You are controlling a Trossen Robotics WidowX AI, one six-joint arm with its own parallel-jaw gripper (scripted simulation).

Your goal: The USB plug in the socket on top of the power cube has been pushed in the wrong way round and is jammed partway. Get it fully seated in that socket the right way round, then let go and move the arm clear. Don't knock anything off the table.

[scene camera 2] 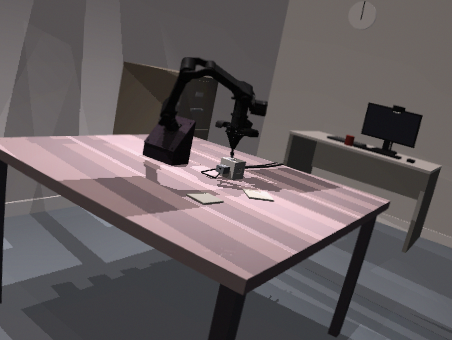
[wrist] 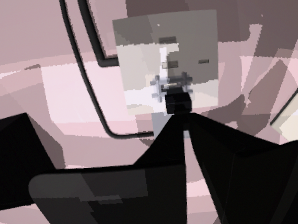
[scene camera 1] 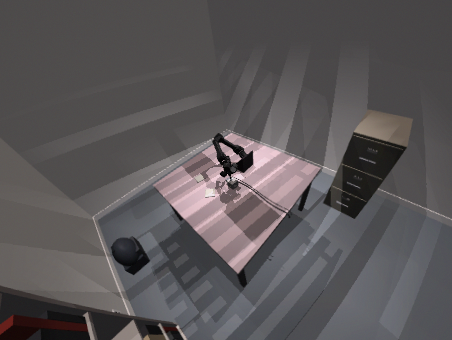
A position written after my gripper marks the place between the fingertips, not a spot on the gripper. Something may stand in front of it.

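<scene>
There's my gripper (scene camera 2: 232, 149) (wrist: 183, 121), and it's carrying a dark USB plug (wrist: 177, 101).
</scene>
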